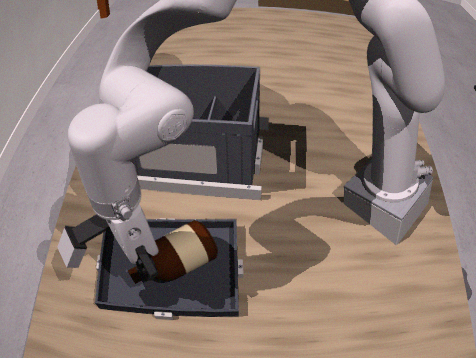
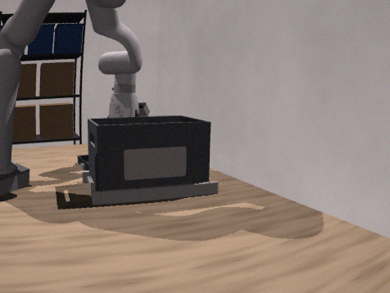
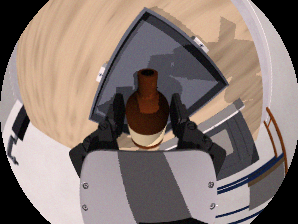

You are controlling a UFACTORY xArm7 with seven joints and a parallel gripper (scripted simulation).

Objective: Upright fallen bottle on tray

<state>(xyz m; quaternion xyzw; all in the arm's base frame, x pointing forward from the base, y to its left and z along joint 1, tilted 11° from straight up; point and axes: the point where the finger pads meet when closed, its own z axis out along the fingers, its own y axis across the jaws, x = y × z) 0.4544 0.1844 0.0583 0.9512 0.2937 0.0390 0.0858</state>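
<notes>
My hand is 40 mm past the brown bottle, 30 mm to the left of it and 40 mm above it. Round my hand: dark crate (60 mm behind, 310 mm to the right); tray (30 mm behind, 30 mm to the right, 70 mm below).
</notes>
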